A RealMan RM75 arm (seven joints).
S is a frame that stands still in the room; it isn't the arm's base.
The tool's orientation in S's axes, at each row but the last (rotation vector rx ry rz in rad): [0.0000 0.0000 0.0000]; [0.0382 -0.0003 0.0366]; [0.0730 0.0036 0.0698]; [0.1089 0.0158 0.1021]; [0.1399 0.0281 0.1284]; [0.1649 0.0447 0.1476]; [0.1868 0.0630 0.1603]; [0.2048 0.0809 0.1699]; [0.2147 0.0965 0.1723]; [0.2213 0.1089 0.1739]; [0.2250 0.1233 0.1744]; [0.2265 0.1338 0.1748]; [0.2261 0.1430 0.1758]
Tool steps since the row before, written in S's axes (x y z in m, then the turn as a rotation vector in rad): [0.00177 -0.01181 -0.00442 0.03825 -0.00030 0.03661]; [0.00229 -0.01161 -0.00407 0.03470 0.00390 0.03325]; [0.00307 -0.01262 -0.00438 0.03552 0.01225 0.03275]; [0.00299 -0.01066 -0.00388 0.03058 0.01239 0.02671]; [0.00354 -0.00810 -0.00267 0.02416 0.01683 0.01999]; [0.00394 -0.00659 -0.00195 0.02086 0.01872 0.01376]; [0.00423 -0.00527 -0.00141 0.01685 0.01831 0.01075]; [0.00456 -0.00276 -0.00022 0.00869 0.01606 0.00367]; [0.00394 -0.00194 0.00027 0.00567 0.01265 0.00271]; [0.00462 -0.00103 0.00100 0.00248 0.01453 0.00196]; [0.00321 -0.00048 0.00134 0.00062 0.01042 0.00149]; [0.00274 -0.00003 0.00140 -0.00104 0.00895 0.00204]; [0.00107 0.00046 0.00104 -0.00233 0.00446 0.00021]
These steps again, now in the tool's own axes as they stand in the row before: [0.00177 -0.01181 -0.00442 0.03825 -0.00030 0.03661]; [0.00186 -0.01183 -0.00362 0.03485 0.00389 0.03309]; [0.00219 -0.01309 -0.00343 0.03625 0.01211 0.03199]; [0.00192 -0.01127 -0.00264 0.03142 0.01209 0.02587]; [0.00251 -0.00878 -0.00140 0.02575 0.01631 0.01837]; [0.00297 -0.00732 -0.00064 0.02298 0.01758 0.01174]; [0.00337 -0.00602 -0.00011 0.01910 0.01723 0.00855]; [0.00401 -0.00344 0.00077 0.01113 0.01488 0.00129]; [0.00349 -0.00244 0.00110 0.00763 0.01187 0.00071]; [0.00425 -0.00150 0.00177 0.00492 0.01401 -0.00082]; [0.00291 -0.00066 0.00185 0.00239 0.01025 -0.00067]; [0.00251 -0.00013 0.00177 0.00043 0.00923 -0.00008]; [0.00100 0.00052 0.00108 -0.00145 0.00469 -0.00111]
